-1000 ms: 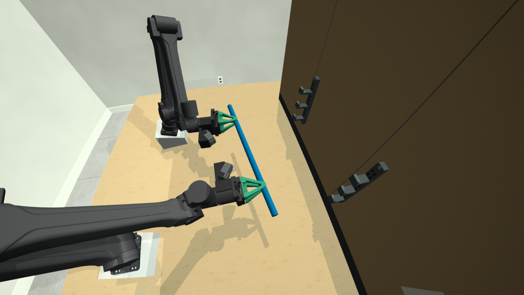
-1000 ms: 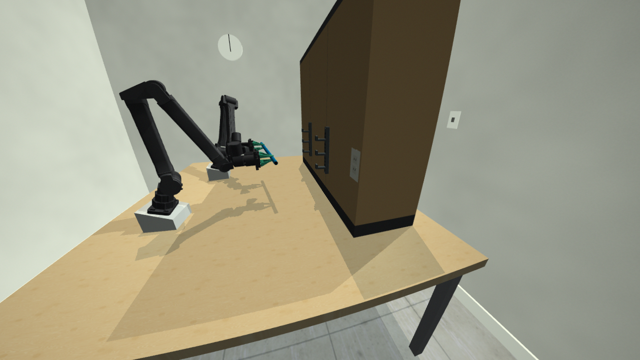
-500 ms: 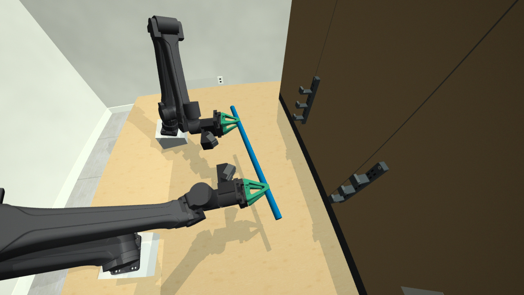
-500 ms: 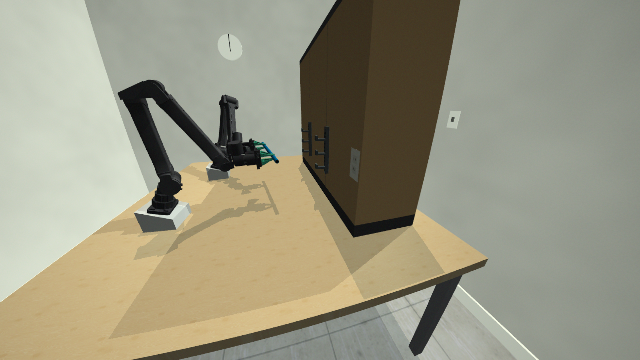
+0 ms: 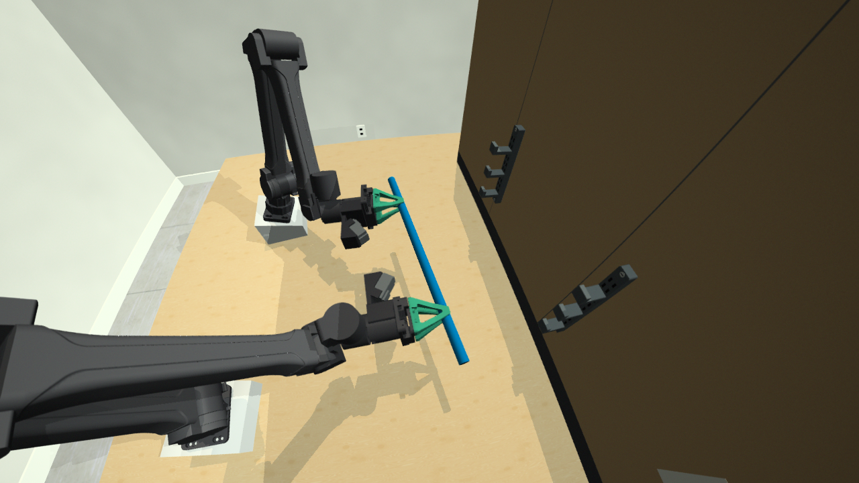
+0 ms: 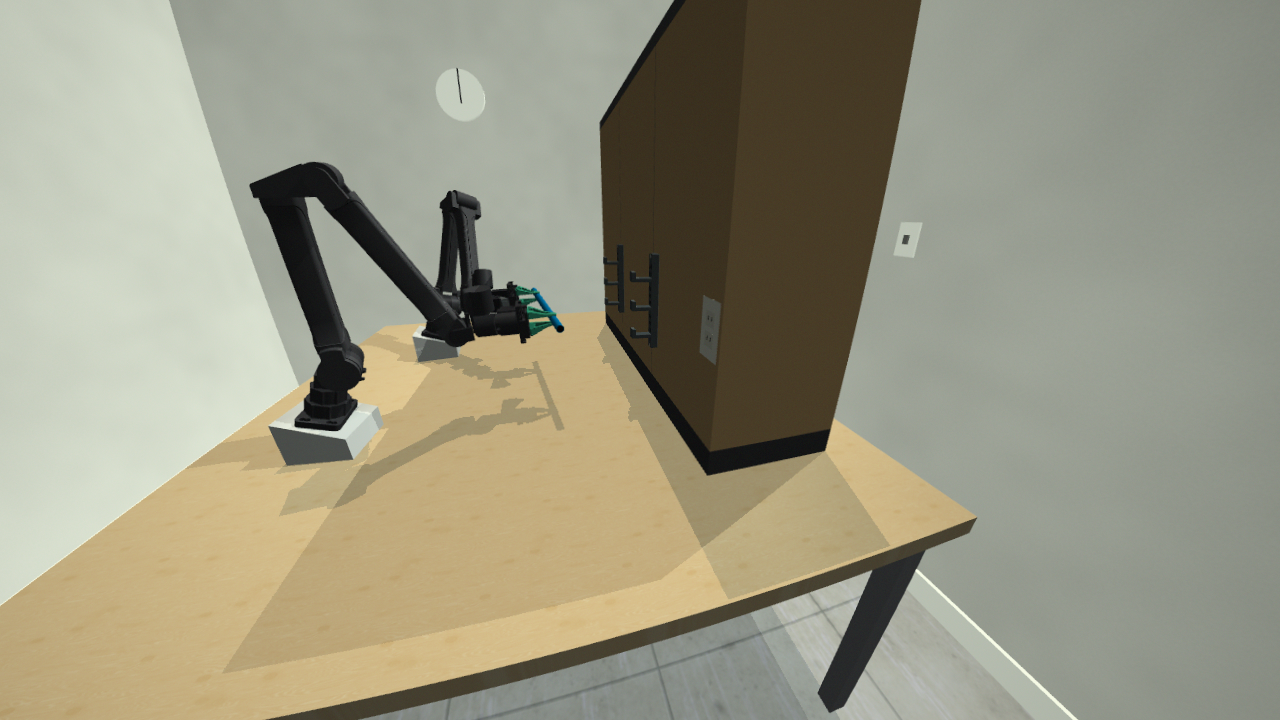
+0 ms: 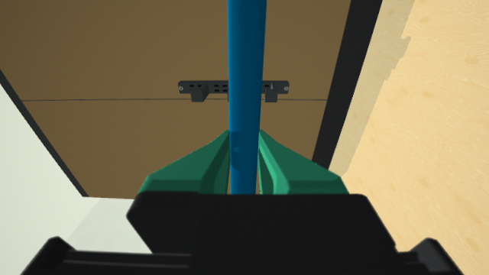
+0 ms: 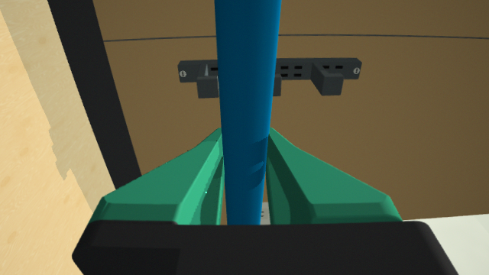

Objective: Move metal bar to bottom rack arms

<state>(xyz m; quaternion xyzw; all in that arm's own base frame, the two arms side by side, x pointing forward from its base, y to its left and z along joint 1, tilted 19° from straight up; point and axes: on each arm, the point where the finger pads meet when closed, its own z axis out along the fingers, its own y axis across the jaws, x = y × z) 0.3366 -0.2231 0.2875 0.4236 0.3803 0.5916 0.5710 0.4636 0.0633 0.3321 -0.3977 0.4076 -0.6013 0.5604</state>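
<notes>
The blue metal bar is 140 mm to the right of my left hand and 40 mm ahead of it. From my left hand the other things lie so: black plinth 330 mm ahead, 220 mm below, 60 mm to the right; then tall brown cabinet 480 mm ahead, 200 mm above, 40 mm to the right.
My right gripper is now 40 mm past the blue metal bar and 140 mm to the right of it. Round my right hand: black plinth 240 mm ahead, 220 mm to the left, 210 mm below; then tall brown cabinet 390 mm ahead, 250 mm to the left, 210 mm above.
</notes>
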